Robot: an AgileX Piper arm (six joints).
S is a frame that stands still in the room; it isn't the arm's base.
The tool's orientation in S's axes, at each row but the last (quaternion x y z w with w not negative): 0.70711, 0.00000, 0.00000, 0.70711; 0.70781, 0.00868, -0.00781, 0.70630; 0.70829, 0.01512, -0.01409, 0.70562; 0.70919, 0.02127, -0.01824, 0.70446; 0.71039, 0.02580, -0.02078, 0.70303
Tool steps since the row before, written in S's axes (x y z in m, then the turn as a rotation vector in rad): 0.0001, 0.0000, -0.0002, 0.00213, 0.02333, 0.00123; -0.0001, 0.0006, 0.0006, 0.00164, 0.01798, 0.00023; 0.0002, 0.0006, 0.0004, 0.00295, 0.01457, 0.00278; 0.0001, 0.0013, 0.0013, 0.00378, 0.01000, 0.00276; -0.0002, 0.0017, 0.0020, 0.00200, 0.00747, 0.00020
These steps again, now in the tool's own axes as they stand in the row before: 0.0001, -0.0002, 0.0000, 0.00213, 0.00123, -0.02333; -0.0001, 0.0006, -0.0006, 0.00166, 0.00023, -0.01798; 0.0002, 0.0004, -0.0006, 0.00286, 0.00284, -0.01458; 0.0000, 0.0013, -0.0013, 0.00366, 0.00290, -0.01000; -0.0003, 0.0020, -0.0017, 0.00204, 0.00026, -0.00746
